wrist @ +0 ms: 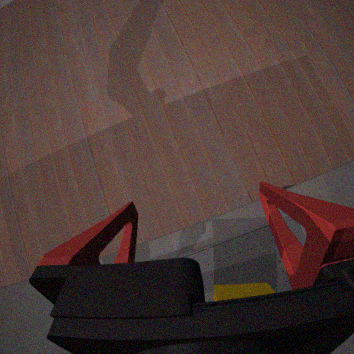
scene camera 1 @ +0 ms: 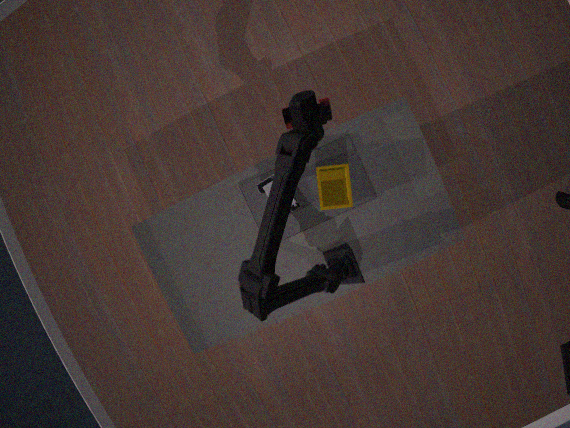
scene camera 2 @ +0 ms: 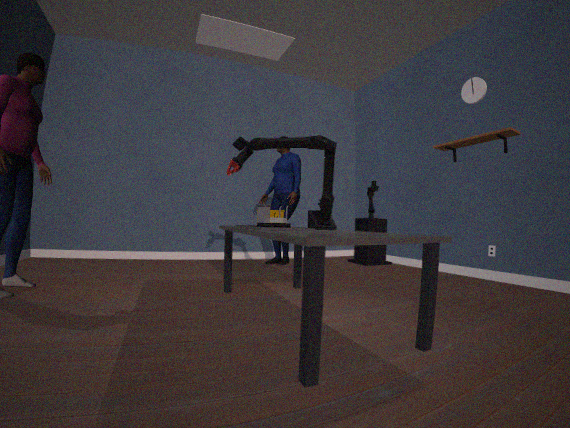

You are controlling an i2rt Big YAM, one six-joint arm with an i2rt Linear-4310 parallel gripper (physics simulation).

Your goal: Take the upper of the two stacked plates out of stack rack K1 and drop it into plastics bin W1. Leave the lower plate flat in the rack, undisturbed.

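Where they show: gripper, between the fingertips: (wrist: pixel 195 198) (scene camera 2: pixel 227 173); arm's base, origin of its link: (scene camera 1: pixel 342 267) (scene camera 2: pixel 322 218).
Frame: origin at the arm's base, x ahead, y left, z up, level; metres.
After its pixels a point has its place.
My gripper (scene camera 1: pixel 306 114) @(x 0.610, y -0.054, z 0.249 m) (scene camera 2: pixel 232 168) @(x 0.610, y -0.054, z 0.249 m) (wrist: pixel 195 198) @(x 0.610, y -0.054, z 0.249 m) is open and empty, its red fingers spread wide. It hangs high above the table, past the table's long edge, and is tilted down. The black stack rack (scene camera 1: pixel 262 185) @(x 0.434, y 0.191, z 0.020 m) is partly hidden under my arm in scene camera 1; part of a white plate (scene camera 1: pixel 269 189) @(x 0.411, y 0.174, z -0.017 m) shows in it. Whether one or two plates lie there cannot be told. The yellow bin (scene camera 1: pixel 335 173) @(x 0.378, y -0.111, z -0.052 m) (scene camera 2: pixel 277 214) @(x 0.301, y -0.009, z 0.016 m) stands beside the rack; a bit of the bin (wrist: pixel 245 291) @(x 0.405, y -0.098, z -0.015 m) shows at the bottom of the wrist view. Its label cannot be read.
The grey table (scene camera 1: pixel 170 280) @(x 0.181, y 0.781, z -0.071 m) (scene camera 2: pixel 390 239) @(x 0.161, y 0.851, z -0.078 m) carries the arm's base (scene camera 1: pixel 345 262) @(x 0.027, y -0.017, z 0.039 m) (scene camera 2: pixel 320 220) @(x 0.032, y 0.038, z -0.012 m). The forearm (scene camera 1: pixel 280 210) @(x 0.327, y 0.116, z 0.449 m) crosses over the rack. A pale upright shape (scene camera 2: pixel 263 214) @(x 0.439, y 0.184, z 0.008 m) stands by the bin. One person in blue (scene camera 2: pixel 286 172) and one in pink (scene camera 2: pixel 19 120) stand in the room.
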